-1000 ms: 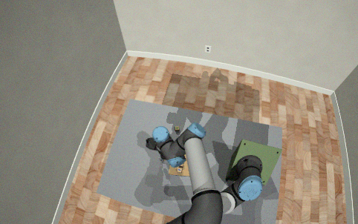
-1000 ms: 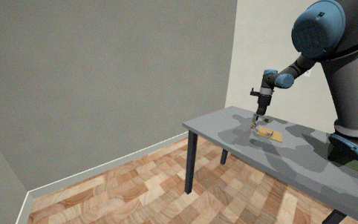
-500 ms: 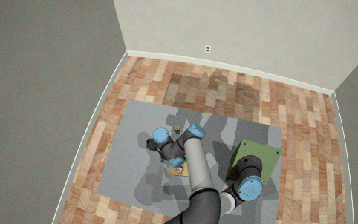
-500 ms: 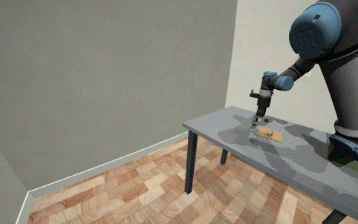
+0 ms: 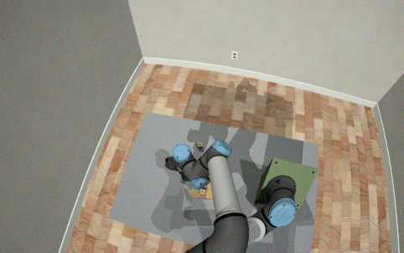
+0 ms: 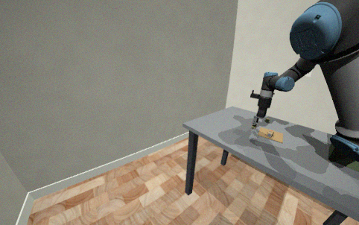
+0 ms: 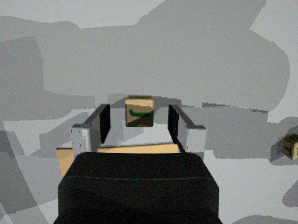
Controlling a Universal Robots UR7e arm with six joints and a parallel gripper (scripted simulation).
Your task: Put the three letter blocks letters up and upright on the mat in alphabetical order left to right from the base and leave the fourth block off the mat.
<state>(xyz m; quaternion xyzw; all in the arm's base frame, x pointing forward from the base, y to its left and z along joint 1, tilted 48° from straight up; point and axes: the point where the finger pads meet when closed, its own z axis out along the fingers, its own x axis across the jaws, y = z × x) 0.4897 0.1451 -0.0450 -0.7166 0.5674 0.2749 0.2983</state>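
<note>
Right now my hand is 40 mm above the block. Also, from my hand: mat 120 mm behind, 50 mm below.
</note>
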